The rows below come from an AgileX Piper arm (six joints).
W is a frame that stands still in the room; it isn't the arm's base.
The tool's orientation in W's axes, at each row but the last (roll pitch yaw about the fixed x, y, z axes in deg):
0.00 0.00 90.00
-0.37 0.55 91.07
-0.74 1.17 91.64
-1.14 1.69 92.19
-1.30 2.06 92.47
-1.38 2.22 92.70
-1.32 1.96 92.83
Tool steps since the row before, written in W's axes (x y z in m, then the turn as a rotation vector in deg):
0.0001 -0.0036 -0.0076 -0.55 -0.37 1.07
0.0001 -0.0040 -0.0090 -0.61 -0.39 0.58
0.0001 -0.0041 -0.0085 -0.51 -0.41 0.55
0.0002 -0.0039 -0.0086 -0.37 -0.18 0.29
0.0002 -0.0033 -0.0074 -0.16 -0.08 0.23
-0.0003 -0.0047 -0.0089 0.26 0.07 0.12
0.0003 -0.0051 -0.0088 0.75 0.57 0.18
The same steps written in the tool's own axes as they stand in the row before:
-0.0036 -0.0001 -0.0076 -0.37 0.55 1.07
-0.0039 0.0000 -0.0090 -0.38 0.61 0.58
-0.0039 0.0001 -0.0086 -0.41 0.51 0.55
-0.0036 0.0001 -0.0087 -0.17 0.37 0.29
-0.0030 0.0001 -0.0075 -0.08 0.16 0.23
-0.0043 0.0007 -0.0091 0.05 -0.27 0.12
-0.0048 0.0002 -0.0090 0.53 -0.78 0.18

